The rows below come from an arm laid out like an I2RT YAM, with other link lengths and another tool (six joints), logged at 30 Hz.
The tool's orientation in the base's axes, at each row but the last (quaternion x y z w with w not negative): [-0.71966, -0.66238, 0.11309, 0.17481]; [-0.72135, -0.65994, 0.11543, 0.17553]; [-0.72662, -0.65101, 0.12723, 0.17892]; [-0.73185, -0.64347, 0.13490, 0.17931]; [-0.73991, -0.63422, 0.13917, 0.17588]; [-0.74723, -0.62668, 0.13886, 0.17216]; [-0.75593, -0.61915, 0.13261, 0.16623]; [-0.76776, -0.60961, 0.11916, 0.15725]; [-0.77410, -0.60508, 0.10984, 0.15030]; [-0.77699, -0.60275, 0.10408, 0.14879]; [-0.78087, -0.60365, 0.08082, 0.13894]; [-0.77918, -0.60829, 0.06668, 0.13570]
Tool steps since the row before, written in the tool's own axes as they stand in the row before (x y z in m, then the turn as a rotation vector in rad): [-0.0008, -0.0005, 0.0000, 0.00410, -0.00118, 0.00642]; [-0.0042, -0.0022, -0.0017, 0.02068, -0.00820, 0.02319]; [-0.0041, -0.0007, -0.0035, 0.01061, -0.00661, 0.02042]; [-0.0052, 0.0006, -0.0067, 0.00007, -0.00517, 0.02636]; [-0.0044, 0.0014, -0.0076, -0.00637, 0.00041, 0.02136]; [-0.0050, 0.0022, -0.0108, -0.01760, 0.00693, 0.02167]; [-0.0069, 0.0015, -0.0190, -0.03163, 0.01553, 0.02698]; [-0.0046, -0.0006, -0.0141, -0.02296, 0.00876, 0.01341]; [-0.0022, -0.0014, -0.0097, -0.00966, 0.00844, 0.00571]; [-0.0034, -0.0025, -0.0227, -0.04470, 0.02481, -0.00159]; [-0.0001, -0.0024, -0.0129, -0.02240, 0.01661, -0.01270]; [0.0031, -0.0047, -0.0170, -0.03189, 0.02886, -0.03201]
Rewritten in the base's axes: [-0.0005, -0.0008, 0.0001, -0.00321, 0.00480, -0.00511]; [-0.0018, -0.0042, 0.0022, -0.01459, 0.02342, -0.01647]; [0.0003, -0.0043, 0.0033, -0.01321, 0.01303, -0.01513]; [0.0027, -0.0058, 0.0056, -0.01590, 0.00297, -0.02145]; [0.0038, -0.0052, 0.0061, -0.00980, -0.00456, -0.01950]; [0.0056, -0.0062, 0.0088, -0.00611, -0.01660, -0.02268]; [0.0077, -0.0087, 0.0166, -0.00338, -0.03142, -0.03116]; [0.0037, -0.0057, 0.0132, -0.00240, -0.02288, -0.01595]; [0.0016, -0.0028, 0.0095, 0.00326, -0.01068, -0.00851]; [0.0046, -0.0051, 0.0220, 0.01176, -0.04911, -0.00815]; [0.0016, -0.0011, 0.0130, 0.01324, -0.02700, 0.00589]; [0.0010, 0.0018, 0.0178, 0.02744, -0.04142, 0.02015]
